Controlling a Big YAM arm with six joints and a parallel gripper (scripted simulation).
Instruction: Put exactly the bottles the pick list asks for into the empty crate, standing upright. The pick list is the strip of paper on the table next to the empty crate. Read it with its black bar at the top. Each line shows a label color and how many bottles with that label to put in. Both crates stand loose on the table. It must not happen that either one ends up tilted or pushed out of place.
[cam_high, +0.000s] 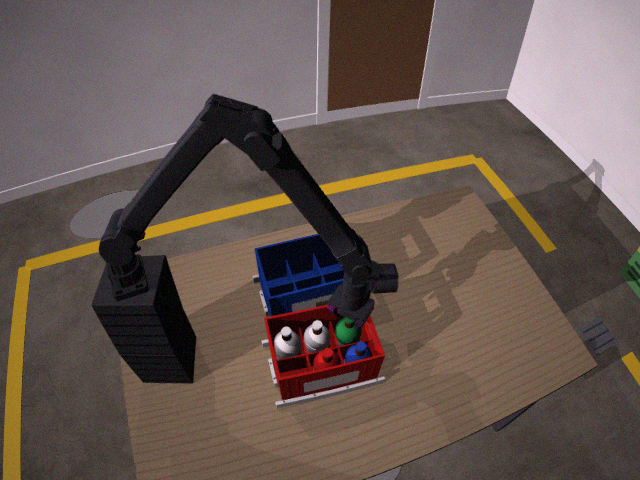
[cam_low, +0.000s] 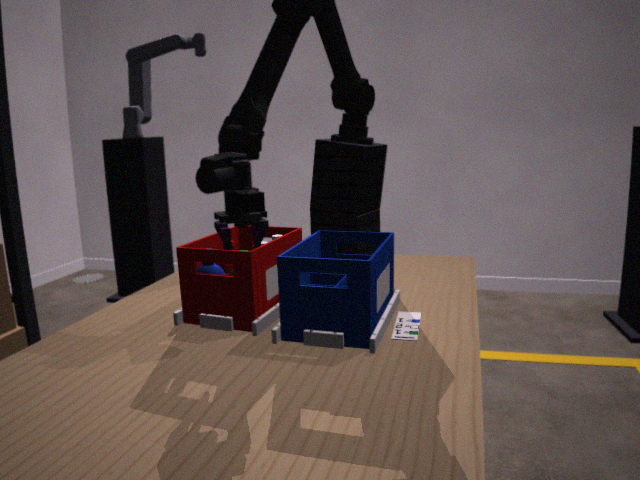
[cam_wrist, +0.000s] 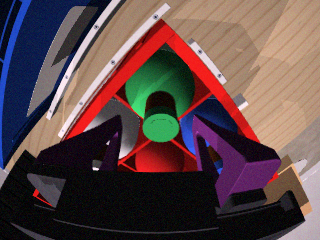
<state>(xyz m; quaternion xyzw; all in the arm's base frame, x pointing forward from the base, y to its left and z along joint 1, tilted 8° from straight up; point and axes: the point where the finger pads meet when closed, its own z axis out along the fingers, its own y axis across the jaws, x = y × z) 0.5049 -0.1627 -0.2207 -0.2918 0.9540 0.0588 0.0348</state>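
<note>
The green bottle lies 7 cm below my hand. Round my hand: blue bottle (9 cm to the right, 7 cm below, 1 cm behind); red crate (9 cm behind, 7 cm below, 3 cm to the right); red bottle (9 cm behind, 7 cm to the right, 7 cm below).
</note>
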